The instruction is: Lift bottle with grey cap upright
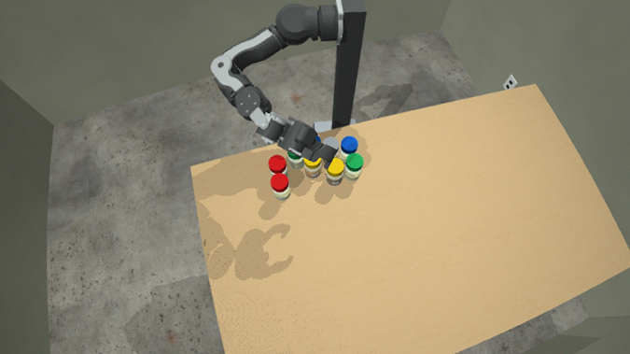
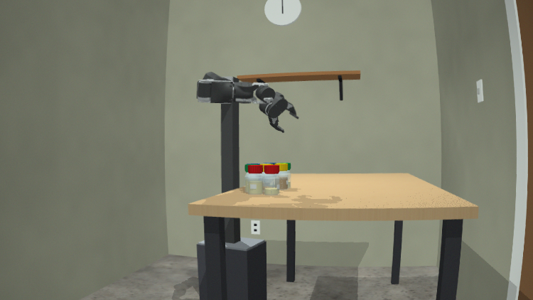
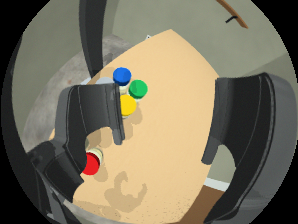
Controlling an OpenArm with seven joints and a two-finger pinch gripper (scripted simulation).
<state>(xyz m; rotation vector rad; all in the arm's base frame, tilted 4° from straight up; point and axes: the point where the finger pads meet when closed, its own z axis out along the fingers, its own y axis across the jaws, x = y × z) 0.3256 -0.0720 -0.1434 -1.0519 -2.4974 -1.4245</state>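
Right now the yellow-capped bottle is 22 cm below my hand, 8 cm behind it and 3 cm to the right of it. The rest, counted from my hand: grey-capped bottle (21 cm below, 12 cm behind, 4 cm to the left); then green-capped bottle (21 cm below, 11 cm to the left, 6 cm behind); then blue-capped bottle (22 cm below, 12 cm behind, 10 cm to the left).
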